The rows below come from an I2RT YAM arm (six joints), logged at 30 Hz.
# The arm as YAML. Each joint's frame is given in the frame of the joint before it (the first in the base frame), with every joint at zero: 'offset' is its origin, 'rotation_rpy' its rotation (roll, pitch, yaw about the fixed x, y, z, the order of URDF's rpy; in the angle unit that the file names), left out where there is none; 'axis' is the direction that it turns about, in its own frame. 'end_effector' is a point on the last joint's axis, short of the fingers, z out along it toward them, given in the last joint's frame.
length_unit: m
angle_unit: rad
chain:
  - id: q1
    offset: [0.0, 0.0, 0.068]
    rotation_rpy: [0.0, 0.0, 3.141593]
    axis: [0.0, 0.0, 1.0]
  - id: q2
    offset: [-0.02, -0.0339, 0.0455]
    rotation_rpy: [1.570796, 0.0, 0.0]
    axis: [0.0, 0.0, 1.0]
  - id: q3
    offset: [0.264, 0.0, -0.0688]
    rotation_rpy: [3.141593, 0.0, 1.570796]
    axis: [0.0, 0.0, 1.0]
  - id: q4
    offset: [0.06, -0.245, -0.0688]
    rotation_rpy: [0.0, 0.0, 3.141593]
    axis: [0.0, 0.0, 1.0]
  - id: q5
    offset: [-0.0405, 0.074, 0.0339]
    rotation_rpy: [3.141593, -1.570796, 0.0]
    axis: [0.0, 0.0, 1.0]
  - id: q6
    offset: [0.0, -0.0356, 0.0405]
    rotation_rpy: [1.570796, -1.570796, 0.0]
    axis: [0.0, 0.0, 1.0]
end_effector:
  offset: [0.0, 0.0, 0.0]
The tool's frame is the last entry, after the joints.
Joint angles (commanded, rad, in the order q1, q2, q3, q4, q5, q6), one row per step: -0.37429, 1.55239, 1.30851, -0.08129, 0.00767, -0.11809; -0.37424, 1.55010, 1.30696, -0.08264, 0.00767, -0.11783; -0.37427, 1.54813, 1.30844, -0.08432, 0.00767, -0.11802; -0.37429, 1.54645, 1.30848, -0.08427, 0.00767, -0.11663; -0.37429, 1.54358, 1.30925, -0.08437, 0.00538, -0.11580; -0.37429, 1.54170, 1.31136, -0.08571, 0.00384, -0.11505; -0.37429, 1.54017, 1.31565, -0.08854, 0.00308, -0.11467; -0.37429, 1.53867, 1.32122, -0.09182, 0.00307, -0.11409; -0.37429, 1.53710, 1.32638, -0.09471, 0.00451, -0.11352; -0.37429, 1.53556, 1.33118, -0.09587, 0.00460, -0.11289; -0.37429, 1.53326, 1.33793, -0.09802, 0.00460, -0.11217; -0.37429, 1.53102, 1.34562, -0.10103, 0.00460, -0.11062; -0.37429, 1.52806, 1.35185, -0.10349, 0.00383, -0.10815; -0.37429, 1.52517, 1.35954, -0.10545, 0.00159, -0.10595; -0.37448, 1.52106, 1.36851, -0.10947, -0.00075, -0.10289; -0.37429, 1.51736, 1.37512, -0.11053, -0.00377, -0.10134; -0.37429, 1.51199, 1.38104, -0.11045, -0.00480, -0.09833; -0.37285, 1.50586, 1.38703, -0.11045, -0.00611, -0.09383; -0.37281, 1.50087, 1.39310, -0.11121, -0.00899, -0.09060
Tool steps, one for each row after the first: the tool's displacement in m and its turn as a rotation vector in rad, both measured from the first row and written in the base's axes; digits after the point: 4 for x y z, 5 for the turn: -0.0006, 0.0002, 0.0001, 0.00045, 0.00048, -0.00003; -0.0010, 0.0004, 0.0012, -0.00036, -0.00110, 0.00000; -0.0014, 0.0005, 0.0018, 0.00021, -0.00324, -0.00046; -0.0019, 0.0008, 0.0030, 0.00033, -0.00710, 0.00145; -0.0023, 0.0010, 0.0043, 0.00047, -0.01000, 0.00268; -0.0026, 0.0012, 0.0061, -0.00007, -0.01300, 0.00329; -0.0029, 0.0013, 0.0082, -0.00095, -0.01673, 0.00312; -0.0032, 0.0014, 0.0103, -0.00227, -0.02035, 0.00159; -0.0035, 0.0015, 0.0124, -0.00364, -0.02538, 0.00132; -0.0039, 0.0017, 0.0154, -0.00553, -0.03205, 0.00112; -0.0044, 0.0018, 0.0186, -0.00669, -0.03904, 0.00068; -0.0050, 0.0021, 0.0216, -0.00675, -0.04626, 0.00071; -0.0056, 0.0024, 0.0252, -0.00733, -0.05529, 0.00225; -0.0066, 0.0029, 0.0294, -0.00730, -0.06504, 0.00347; -0.0075, 0.0034, 0.0329, -0.00850, -0.07448, 0.00619; -0.0088, 0.0039, 0.0368, -0.00973, -0.08621, 0.00645; -0.0101, 0.0051, 0.0411, -0.00975, -0.09918, 0.00805; -0.0114, 0.0057, 0.0448, -0.00991, -0.11014, 0.01014
